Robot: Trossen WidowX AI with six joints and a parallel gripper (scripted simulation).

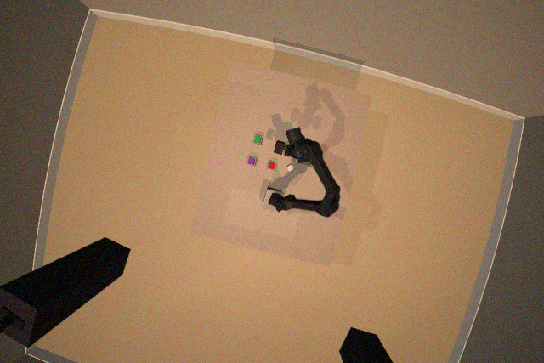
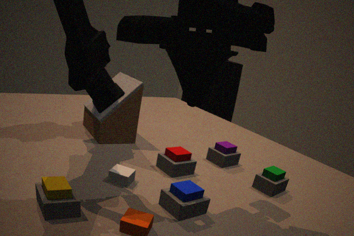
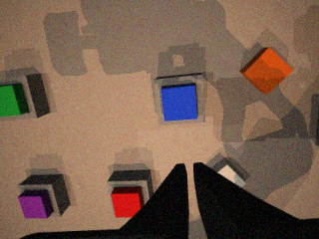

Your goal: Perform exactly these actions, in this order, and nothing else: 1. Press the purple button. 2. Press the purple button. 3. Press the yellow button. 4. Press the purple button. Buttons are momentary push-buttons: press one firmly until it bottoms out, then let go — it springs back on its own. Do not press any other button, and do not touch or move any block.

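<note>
My gripper tip is now 10 mm past the yellow button, 160 mm to the left of it and 110 mm above it. Round my gripper tip: white block (80 mm behind, 50 mm to the right, 130 mm below); orange block (40 mm ahead, 70 mm to the right, 130 mm below); blue button (10 mm ahead, 10 mm to the left, 110 mm below).
</note>
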